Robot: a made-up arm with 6 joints.
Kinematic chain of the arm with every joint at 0, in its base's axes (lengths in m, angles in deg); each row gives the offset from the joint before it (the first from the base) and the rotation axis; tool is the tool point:
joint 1: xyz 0 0 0.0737 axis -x
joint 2: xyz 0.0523 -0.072 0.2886 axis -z
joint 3: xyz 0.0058 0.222 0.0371 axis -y
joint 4: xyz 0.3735 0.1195 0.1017 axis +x
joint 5: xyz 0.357 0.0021 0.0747 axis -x
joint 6: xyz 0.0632 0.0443 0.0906 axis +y
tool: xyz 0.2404 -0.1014 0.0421
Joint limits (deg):
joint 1: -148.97..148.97
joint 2: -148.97..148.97
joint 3: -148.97..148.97
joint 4: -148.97..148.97
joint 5: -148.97..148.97
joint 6: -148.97..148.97
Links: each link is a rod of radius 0.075 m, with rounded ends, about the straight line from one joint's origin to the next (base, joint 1, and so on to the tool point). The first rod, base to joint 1, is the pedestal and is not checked.
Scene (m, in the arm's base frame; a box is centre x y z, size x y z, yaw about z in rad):
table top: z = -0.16
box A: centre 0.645 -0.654 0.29 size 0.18 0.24 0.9 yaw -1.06
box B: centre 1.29 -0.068 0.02 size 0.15 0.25 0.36 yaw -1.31
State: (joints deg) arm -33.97 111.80 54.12 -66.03 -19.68 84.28
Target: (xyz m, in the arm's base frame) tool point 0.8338 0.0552 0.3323
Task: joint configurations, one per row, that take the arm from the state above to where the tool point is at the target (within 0.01 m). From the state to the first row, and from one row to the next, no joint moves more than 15 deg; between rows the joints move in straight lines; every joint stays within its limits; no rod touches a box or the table.
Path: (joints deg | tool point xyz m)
1: -20.41 108.82 49.14 -67.45 -4.78 86.05 | 0.1393 -0.9332 0.8399
2: -6.86 105.84 44.16 -68.86 10.12 87.82 | 0.1606 -0.7450 1.0166
3: 6.70 102.86 39.17 -70.28 25.03 89.60 | 0.1962 -0.5282 1.1490
4: 20.25 99.87 34.19 -71.70 39.93 91.37 | 0.2456 -0.2939 1.2308
5: 33.81 96.89 29.21 -73.11 54.83 93.14 | 0.3073 -0.0543 1.2581
6: 47.37 93.91 24.23 -74.53 69.73 94.91 | 0.3794 0.1761 1.2298
7: 41.08 83.70 20.28 -72.33 56.36 97.39 | 0.4532 0.0306 1.1759
8: 34.79 73.49 16.34 -70.13 42.99 99.87 | 0.5331 -0.0988 1.0889
9: 28.51 63.28 12.40 -67.93 29.62 102.35 | 0.6178 -0.1972 0.9703
10: 22.22 53.06 8.45 -65.73 16.25 104.83 | 0.7015 -0.2506 0.8277
11: 15.94 42.85 4.51 -63.53 2.88 107.30 | 0.7750 -0.2489 0.6753
12: 9.65 32.64 0.57 -61.33 -10.49 109.78 | 0.8276 -0.1909 0.5307
13: 3.37 22.43 -3.38 -59.13 -23.86 112.26 | 0.8495 -0.0842 0.4116
14: -2.92 12.22 -7.32 -56.93 -37.23 114.74 | 0.8338 0.0551 0.3323

